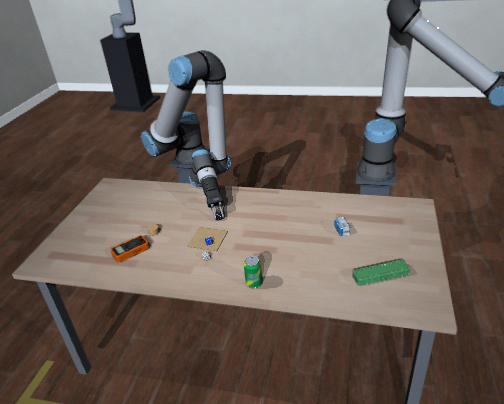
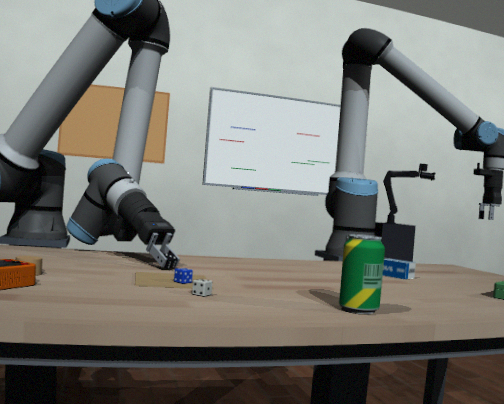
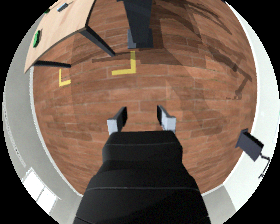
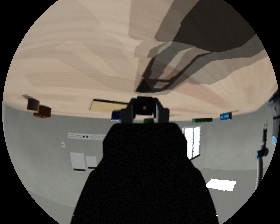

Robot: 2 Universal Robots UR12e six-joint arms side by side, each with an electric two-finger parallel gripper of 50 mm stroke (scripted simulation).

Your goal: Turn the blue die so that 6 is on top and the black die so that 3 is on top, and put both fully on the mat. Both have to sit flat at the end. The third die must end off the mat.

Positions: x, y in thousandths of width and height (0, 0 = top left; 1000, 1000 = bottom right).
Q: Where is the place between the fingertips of my right gripper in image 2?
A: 340, 652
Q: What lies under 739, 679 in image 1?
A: A green block.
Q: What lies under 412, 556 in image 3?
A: My left gripper.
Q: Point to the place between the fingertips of my right gripper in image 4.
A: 516, 467
